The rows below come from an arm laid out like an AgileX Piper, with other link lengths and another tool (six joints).
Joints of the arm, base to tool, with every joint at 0 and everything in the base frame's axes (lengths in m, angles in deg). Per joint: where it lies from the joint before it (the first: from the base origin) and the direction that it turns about. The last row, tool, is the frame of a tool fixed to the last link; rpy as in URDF.
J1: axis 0 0 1 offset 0 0 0.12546
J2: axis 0 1 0 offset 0 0 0
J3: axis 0 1 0 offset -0.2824 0 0.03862
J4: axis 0.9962 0 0.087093 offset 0.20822 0 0.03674
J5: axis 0 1 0 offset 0 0 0
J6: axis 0.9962 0 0.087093 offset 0.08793 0 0.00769
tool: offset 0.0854 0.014 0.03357 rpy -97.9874 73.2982 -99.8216
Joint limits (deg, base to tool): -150..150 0..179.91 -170..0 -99.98..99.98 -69.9..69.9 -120..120
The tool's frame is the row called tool.
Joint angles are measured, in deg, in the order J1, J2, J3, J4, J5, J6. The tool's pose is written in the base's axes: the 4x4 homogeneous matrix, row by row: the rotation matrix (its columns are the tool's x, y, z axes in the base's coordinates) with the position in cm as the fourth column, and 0 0 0 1 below. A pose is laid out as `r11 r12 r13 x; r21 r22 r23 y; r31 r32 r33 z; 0 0 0 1`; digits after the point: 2 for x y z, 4 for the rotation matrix.
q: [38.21, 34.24, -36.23, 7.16, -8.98, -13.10]
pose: 0.3256 -0.4745 0.8178 11.61; -0.2256 0.8010 0.5545 10.82; -0.9182 -0.3651 0.1538 43.21; 0 0 0 1
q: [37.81, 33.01, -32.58, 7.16, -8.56, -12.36]
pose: 0.2821 -0.4890 0.8254 11.77; -0.2455 0.7949 0.5548 10.79; -0.9275 -0.3591 0.1042 41.07; 0 0 0 1
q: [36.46, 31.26, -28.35, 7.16, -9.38, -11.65]
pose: 0.2481 -0.4816 0.8405 11.86; -0.2586 0.8032 0.5366 10.31; -0.9336 -0.3505 0.0747 39.03; 0 0 0 1
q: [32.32, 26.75, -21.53, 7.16, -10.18, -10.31]
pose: 0.1974 -0.4362 0.8779 11.68; -0.2701 0.8367 0.4764 8.76; -0.9424 -0.3312 0.0473 35.98; 0 0 0 1
